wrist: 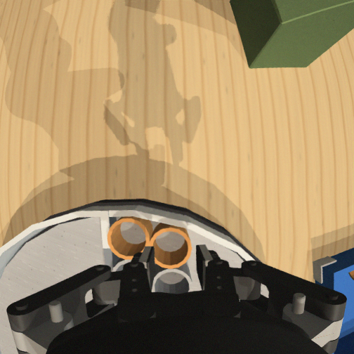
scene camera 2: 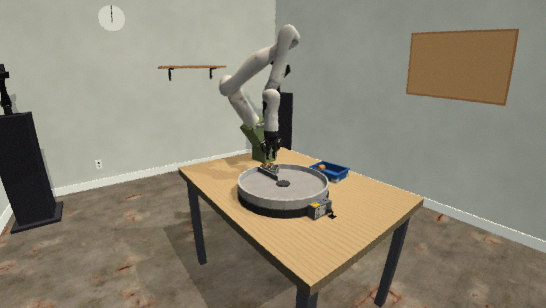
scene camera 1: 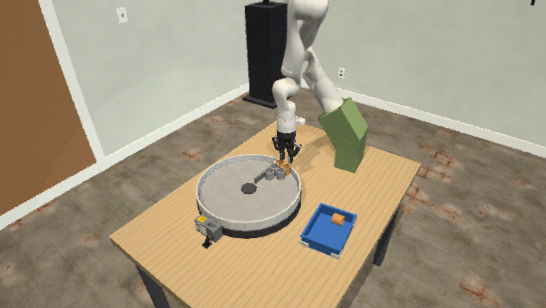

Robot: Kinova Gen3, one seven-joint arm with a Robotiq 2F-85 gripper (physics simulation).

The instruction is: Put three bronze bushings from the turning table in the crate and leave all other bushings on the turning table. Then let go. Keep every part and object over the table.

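Places are measured from the arm's base along level axes (x ahead, y right, z down), in millimetres.
Pixels of known places: gripper, between the fingertips: (scene camera 2: 271, 159) (scene camera 1: 286, 161); arm's base, origin of its link: (scene camera 2: 252, 121) (scene camera 1: 334, 107).
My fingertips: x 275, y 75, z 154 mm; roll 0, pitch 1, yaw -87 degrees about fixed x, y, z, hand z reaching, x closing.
Note:
Ahead of a thing's pixels: the offset from my fingertips to its top centre. "spot": to the spot under its first point.
My gripper (scene camera 1: 286, 160) (scene camera 2: 270, 157) (wrist: 175, 257) is partly open and empty, pointing down above the bushings at the turning table's far edge. Two bronze bushings stand upright side by side on the turning table @(dy +71, dx +173, dz +55 mm) (scene camera 1: 225, 200) (scene camera 2: 305, 185) (wrist: 65, 250). In the wrist view, the left bronze bushing (wrist: 119, 241) lies outside the fingers; the right bronze bushing (wrist: 172, 260) shows largely between the fingertips' lines, below them. Several grey bushings @(dy +6, dx +39, dz +25 mm) (scene camera 1: 280, 173) (wrist: 171, 286) stand close beside them, partly hidden by the gripper in the wrist view. Another bronze bushing @(dy -296, dx +102, dz +73 mm) (scene camera 1: 338, 219) (scene camera 2: 321, 167) lies in the blue crate @(dy -291, dx +166, dz +66 mm) (scene camera 1: 325, 236) (scene camera 2: 338, 172).
A grey bar @(spot: dy +63, dx +102, dz +52 mm) (scene camera 1: 260, 178) (scene camera 2: 269, 174) stands on the turning table beside the bushings. The turning table has a raised pale rim. A control box @(spot: dy +62, dx +426, dz +61 mm) (scene camera 1: 207, 228) (scene camera 2: 319, 209) is at its near side. The green arm base (scene camera 1: 350, 135) stands at the back of the wooden table.

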